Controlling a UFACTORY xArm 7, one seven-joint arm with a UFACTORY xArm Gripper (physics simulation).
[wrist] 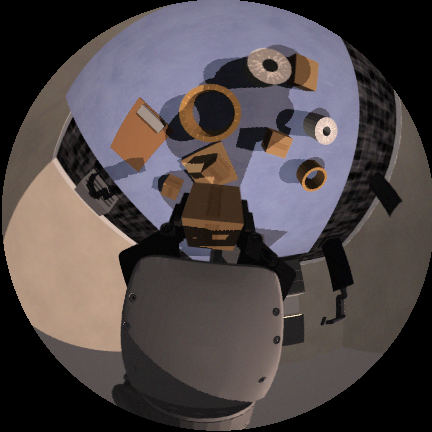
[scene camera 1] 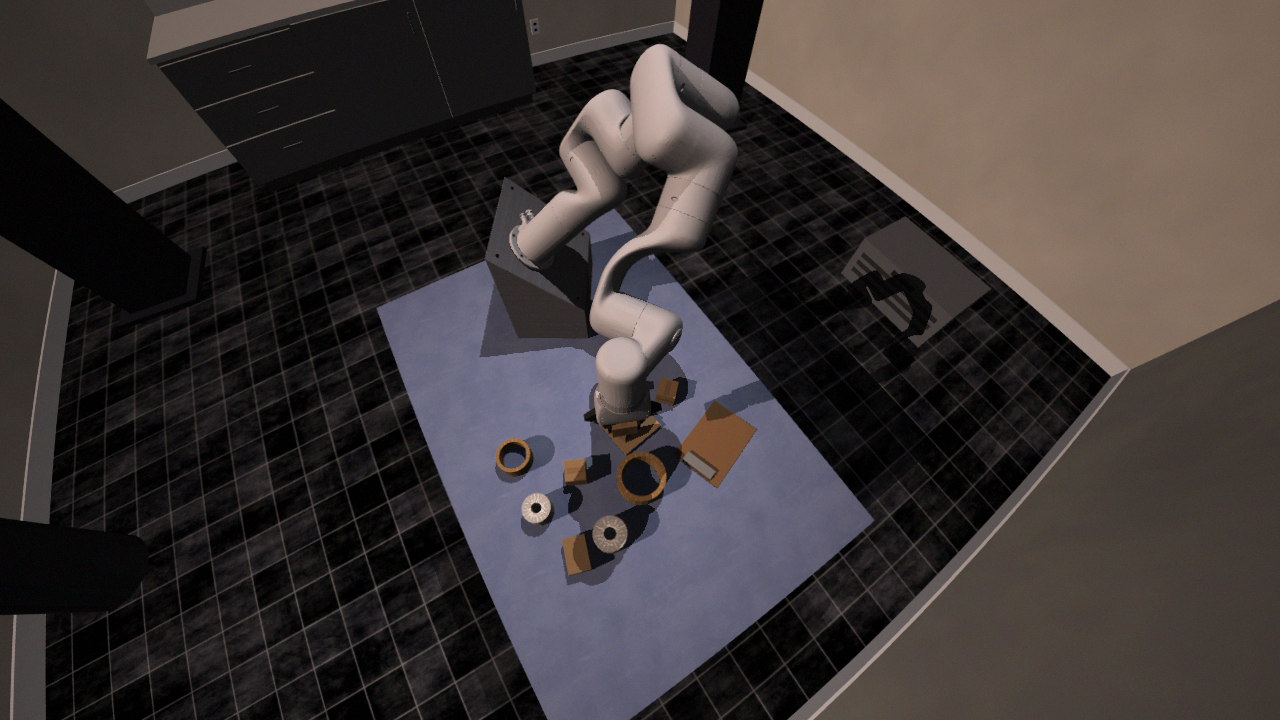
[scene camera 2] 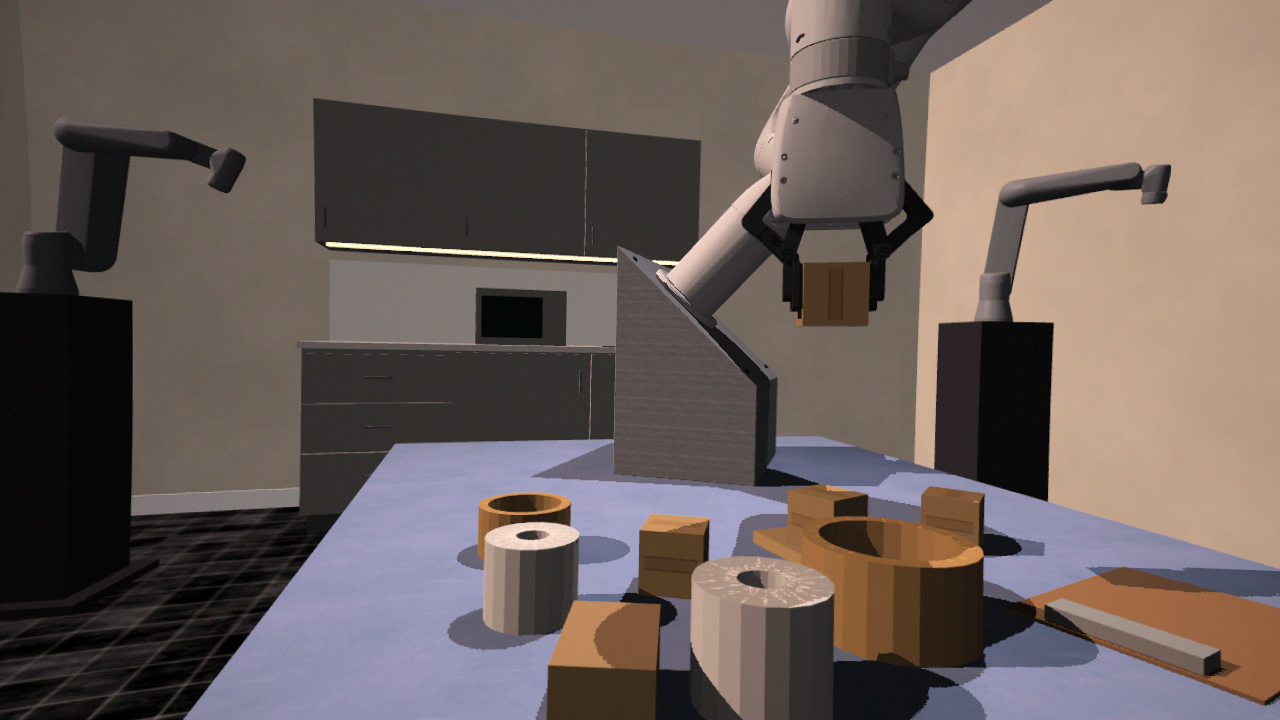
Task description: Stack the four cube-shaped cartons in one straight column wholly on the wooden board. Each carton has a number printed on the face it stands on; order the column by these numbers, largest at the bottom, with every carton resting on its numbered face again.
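Frame: origin at the arm's base, x ahead, y left, z up, level; millimetres.
Seen in the pictures: gripper, fingertip midpoint: (wrist: 214, 205) (scene camera 1: 623, 424) (scene camera 2: 831, 311); arm's base, link origin: (scene camera 1: 531, 248) (scene camera 2: 684, 300).
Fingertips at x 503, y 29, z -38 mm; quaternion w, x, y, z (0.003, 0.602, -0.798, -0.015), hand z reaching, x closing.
Pixels of each thing's top centre, then the offset from my fingertips to it. "*": a spot on its surface instead.
- brown carton, top centre: (scene camera 2: 832, 264) (wrist: 210, 237) (scene camera 1: 622, 415) dx -4, dy +1, dz +39 mm
- board, top centre: (scene camera 2: 843, 542) (scene camera 1: 628, 422) (wrist: 209, 169) dx -67, dy +46, dz -212 mm
- small carton, top centre: (scene camera 2: 953, 493) (scene camera 1: 667, 387) (wrist: 169, 191) dx -100, dy +173, dz -174 mm
- larger brown box, top centre: (scene camera 2: 610, 631) (scene camera 1: 576, 554) (wrist: 306, 71) dx +175, dy -192, dz -182 mm
- grey roll, top centre: (scene camera 2: 761, 579) (wrist: 269, 64) (scene camera 1: 609, 533) dx +168, dy -107, dz -159 mm
- white roll, top centre: (scene camera 2: 532, 535) (scene camera 1: 536, 507) (wrist: 326, 130) dx +48, dy -238, dz -168 mm
- large ring, surface spot: (scene camera 1: 621, 479) * dx +69, dy -36, dz -163 mm
- smaller ring, top centre: (scene camera 2: 525, 502) (scene camera 1: 512, 455) (wrist: 314, 179) dx -96, dy -251, dz -180 mm
- brown clipboard, top centre: (scene camera 2: 1176, 603) (scene camera 1: 716, 440) (wrist: 134, 139) dx +72, dy +231, dz -212 mm
My gripper (scene camera 1: 623, 420) (scene camera 2: 835, 288) (wrist: 214, 205) is shut on a brown carton (scene camera 2: 835, 293) (wrist: 212, 202), held level, high above the wooden board's area. The board (scene camera 1: 630, 445) (scene camera 2: 776, 540) (wrist: 214, 150) bears another carton (scene camera 2: 825, 508) (wrist: 220, 172), separate from the held one. A small carton (scene camera 1: 667, 391) (scene camera 2: 953, 514) (wrist: 172, 186) stands beside the board. Another carton (scene camera 1: 574, 471) (scene camera 2: 673, 555) (wrist: 277, 142) stands on its other side. I can read no numbers. In scene camera 1, the arm partly hides the board.
A larger brown box (scene camera 1: 577, 554) (scene camera 2: 604, 635) (wrist: 309, 75) stands near a grey roll (scene camera 1: 609, 534) (wrist: 270, 66). A white roll (scene camera 1: 536, 508) (scene camera 2: 530, 582) stands nearby. A large ring (scene camera 1: 621, 479) is beside the board; a smaller ring (scene camera 1: 500, 457) is farther off. A brown clipboard (scene camera 1: 726, 434) lies flat.
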